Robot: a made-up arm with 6 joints. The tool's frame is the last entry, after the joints. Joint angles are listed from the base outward.
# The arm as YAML. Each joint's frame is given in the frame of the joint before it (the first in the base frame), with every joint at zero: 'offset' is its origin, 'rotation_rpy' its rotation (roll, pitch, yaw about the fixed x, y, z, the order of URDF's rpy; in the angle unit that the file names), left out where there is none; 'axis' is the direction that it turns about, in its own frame. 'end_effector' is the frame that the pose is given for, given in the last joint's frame.
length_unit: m
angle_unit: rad
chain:
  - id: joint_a
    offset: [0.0, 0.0, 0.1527]
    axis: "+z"
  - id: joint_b
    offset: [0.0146, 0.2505, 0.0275]
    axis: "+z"
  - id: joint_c
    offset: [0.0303, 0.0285, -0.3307]
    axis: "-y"
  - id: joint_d
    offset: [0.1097, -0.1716, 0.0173]
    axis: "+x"
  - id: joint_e
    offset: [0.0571, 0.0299, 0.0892]
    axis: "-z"
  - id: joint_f
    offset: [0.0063, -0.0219, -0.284]
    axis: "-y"
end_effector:
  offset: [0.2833, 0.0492, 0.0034]
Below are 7 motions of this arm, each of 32 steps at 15 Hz.
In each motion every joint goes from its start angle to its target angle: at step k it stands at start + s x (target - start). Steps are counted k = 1, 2, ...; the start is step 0. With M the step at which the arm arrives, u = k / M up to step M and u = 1 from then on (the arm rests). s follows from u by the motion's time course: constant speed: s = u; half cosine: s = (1 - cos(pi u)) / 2; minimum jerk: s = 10 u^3 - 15 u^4 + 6 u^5.
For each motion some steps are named. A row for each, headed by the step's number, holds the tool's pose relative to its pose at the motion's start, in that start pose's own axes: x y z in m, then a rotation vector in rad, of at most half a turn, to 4 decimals.
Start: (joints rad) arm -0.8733 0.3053 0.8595 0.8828 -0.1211 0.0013
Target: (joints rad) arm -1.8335 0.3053 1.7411 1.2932 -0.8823 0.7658
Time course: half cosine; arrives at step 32
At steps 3, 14, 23, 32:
3: 0.0036 0.0033 0.0149 -0.0096 -0.0377 0.0228
14: -0.0389 0.0987 0.2182 -0.1902 -0.6032 0.5185
23: -0.2211 0.1772 0.2562 -0.3126 -0.8897 1.2338
32: -0.3071 0.1700 0.2348 -0.3000 -0.8647 1.5709

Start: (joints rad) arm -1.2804 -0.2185 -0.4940 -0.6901 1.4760 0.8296
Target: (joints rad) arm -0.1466 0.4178 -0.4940 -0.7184 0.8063 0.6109
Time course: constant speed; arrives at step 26
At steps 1, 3, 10, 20, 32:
1: 0.0020 0.0116 0.0160 0.0762 -0.0289 0.0235
3: 0.0036 0.0322 0.0519 0.2259 -0.0895 0.0743
10: -0.0226 0.0646 0.2082 0.7177 -0.3356 0.2859
20: -0.1583 -0.0309 0.4295 1.3062 -0.8018 0.6530
32: -0.2847 -0.1629 0.4953 1.5716 -1.1633 0.8855

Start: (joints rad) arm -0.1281 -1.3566 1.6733 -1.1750 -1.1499 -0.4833
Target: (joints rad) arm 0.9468 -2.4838 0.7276 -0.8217 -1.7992 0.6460
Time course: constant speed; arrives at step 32
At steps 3, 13, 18, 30, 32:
3: 0.0021 0.0512 0.0100 -0.0199 -0.1183 0.1474
13: -0.0559 0.2135 0.0286 0.0461 -0.5092 0.6441
18: -0.1111 0.2694 0.0302 0.1573 -0.6942 0.8846
30: -0.2354 0.2952 0.0165 0.6416 -1.0716 1.3898
32: -0.2468 0.2862 0.0118 0.7520 -1.1210 1.4582

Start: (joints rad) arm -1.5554 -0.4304 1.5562 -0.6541 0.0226 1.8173
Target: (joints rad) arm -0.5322 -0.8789 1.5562 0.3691 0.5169 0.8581
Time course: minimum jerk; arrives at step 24
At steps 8, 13, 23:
8: 0.0185 -0.0674 -0.0666 -0.1491 0.2233 -0.3170
13: -0.0417 -0.2017 -0.1565 -0.2367 0.6618 -0.9390
23: -0.2066 -0.2479 -0.2038 -0.0069 1.1570 -1.7077

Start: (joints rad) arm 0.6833 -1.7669 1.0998 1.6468 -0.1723 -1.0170
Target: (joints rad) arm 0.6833 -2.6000 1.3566 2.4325 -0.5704 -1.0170
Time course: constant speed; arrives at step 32
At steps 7, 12, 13, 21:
7: -0.0109 0.0597 0.0228 -0.1357 -0.0680 0.0749
12: -0.0173 0.1033 0.0272 -0.2386 -0.1029 0.1280
13: -0.0183 0.1119 0.0269 -0.2596 -0.1084 0.1386
21: -0.0235 0.1782 0.0109 -0.4286 -0.1361 0.2221

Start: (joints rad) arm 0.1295 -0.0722 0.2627 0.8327 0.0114 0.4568
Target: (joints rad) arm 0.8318 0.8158 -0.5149 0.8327 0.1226 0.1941
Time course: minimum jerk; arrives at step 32
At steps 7, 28, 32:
7: -0.0320 0.0165 -0.0491 0.0340 0.1419 0.0126
28: -0.7812 0.0892 -0.1141 -0.1085 1.8009 0.6268
32: -0.7926 0.0841 -0.1060 -0.1211 1.8241 0.6459

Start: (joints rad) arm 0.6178 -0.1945 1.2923 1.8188 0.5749 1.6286
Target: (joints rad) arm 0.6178 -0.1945 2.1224 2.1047 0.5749 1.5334
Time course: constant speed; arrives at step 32
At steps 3, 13, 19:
3: -0.0011 0.0064 0.0069 0.0745 0.0404 -0.0155
13: -0.0060 0.0257 0.0325 0.3201 0.1862 -0.0536
19: -0.0096 0.0356 0.0498 0.4652 0.2812 -0.0657

